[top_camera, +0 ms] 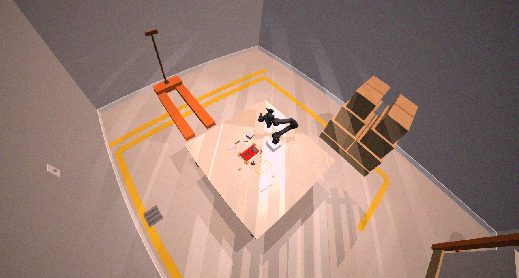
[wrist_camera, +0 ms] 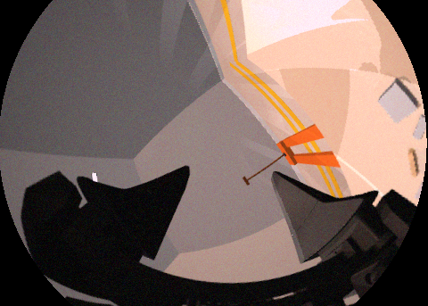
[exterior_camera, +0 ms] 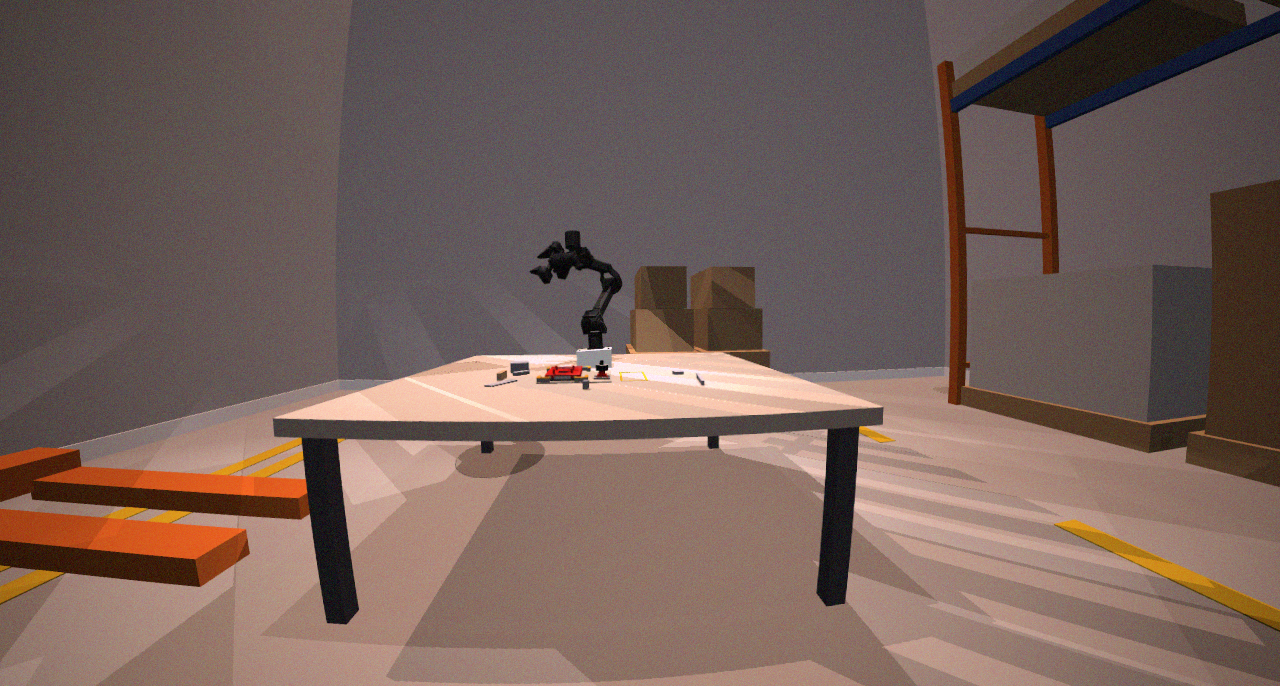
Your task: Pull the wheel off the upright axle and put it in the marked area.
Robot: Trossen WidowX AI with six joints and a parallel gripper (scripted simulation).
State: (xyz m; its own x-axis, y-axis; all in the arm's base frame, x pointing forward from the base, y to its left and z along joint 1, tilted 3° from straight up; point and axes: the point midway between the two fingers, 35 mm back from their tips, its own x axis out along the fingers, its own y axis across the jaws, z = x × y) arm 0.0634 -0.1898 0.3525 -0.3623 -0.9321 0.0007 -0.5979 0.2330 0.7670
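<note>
Now: the wheel 31 cm ahead of my gripper tip, 30 cm to the left of it and 37 cm below it.
</note>
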